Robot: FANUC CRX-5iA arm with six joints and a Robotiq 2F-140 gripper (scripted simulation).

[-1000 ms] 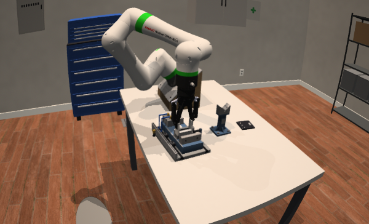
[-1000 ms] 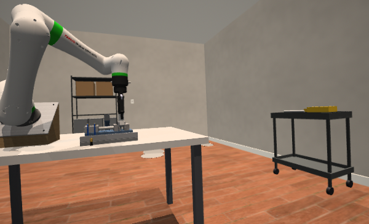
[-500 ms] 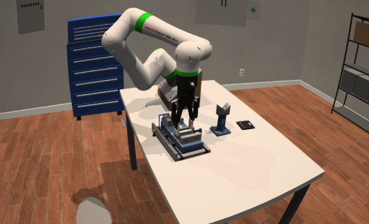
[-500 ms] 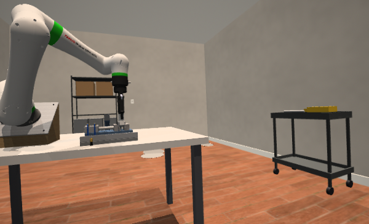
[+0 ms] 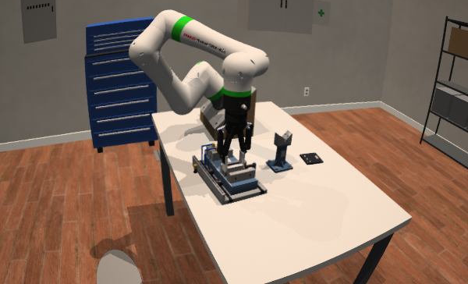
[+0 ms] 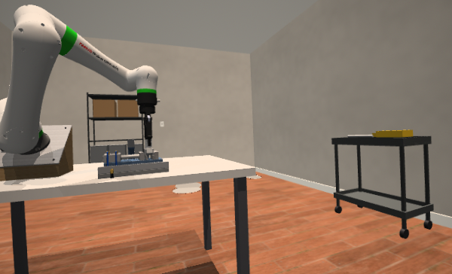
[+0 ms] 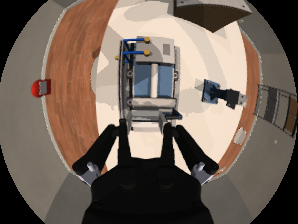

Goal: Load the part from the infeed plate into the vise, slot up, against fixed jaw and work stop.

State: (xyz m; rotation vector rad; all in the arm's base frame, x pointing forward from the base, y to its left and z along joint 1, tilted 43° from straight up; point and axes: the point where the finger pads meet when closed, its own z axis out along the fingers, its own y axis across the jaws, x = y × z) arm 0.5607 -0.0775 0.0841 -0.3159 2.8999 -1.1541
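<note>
Now: hand 20 mm above the part. Also, from my hand: dark infeed plate: 430 mm to the left, 140 mm behind, 120 mm below.
</note>
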